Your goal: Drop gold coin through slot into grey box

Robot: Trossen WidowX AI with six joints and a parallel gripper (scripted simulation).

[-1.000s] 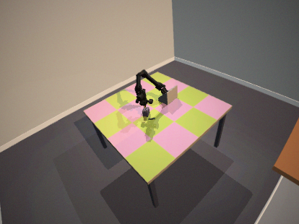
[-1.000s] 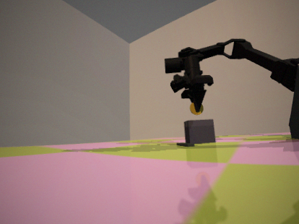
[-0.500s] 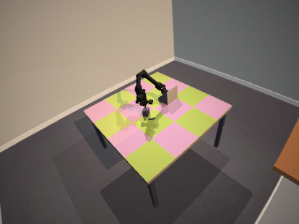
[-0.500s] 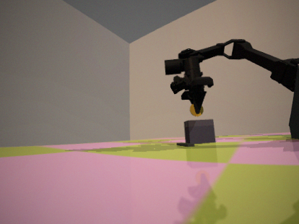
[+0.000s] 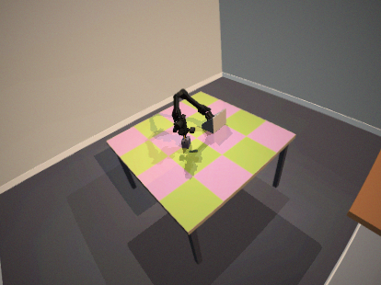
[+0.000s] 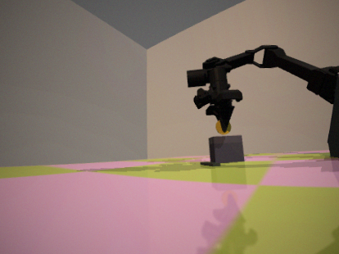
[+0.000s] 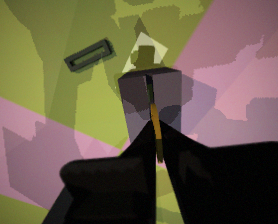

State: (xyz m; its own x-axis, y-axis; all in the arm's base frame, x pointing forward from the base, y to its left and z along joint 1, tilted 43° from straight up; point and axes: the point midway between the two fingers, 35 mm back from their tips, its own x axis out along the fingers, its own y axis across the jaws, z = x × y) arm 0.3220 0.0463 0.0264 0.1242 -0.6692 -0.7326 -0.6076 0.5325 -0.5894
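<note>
Now: gripper tip 10 mm below the coin.
</note>
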